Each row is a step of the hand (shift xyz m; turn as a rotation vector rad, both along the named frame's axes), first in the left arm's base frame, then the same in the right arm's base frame.
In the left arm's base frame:
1: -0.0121 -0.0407 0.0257 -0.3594 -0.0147 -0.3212
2: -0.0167 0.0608 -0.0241 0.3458 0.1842 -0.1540
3: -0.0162 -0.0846 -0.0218 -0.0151 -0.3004 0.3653
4: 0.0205 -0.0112 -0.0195 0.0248 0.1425 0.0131
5: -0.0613 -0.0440 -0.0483 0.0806 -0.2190 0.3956
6: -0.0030 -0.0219 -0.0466 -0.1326 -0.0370 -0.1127
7: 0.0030 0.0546 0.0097 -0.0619 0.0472 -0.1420
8: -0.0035 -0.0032 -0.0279 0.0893 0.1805 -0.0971
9: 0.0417 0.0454 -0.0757 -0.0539 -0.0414 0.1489
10: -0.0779 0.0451 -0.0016 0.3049 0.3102 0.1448
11: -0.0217 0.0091 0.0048 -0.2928 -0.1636 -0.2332
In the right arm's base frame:
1: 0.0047 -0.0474 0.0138 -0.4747 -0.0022 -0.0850
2: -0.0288 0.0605 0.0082 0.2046 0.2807 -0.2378
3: -0.0228 -0.0778 -0.0364 0.1912 -0.3802 0.2068
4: 0.0073 -0.0017 -0.0295 0.0236 0.1365 0.0435
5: -0.0762 -0.0413 -0.0224 0.2858 -0.2922 0.2095
6: -0.0267 -0.0095 -0.0431 -0.1711 -0.0322 -0.0367
7: 0.0061 0.0499 0.0237 -0.1295 0.0687 -0.0688
8: -0.0177 0.0034 -0.0218 0.0182 0.2130 -0.0654
9: -0.0065 0.0703 -0.0674 0.0351 -0.0875 0.1338
10: -0.0681 0.0280 0.0518 0.3255 0.3164 0.0637
11: -0.0161 0.0032 0.0176 -0.3669 -0.1527 -0.0944

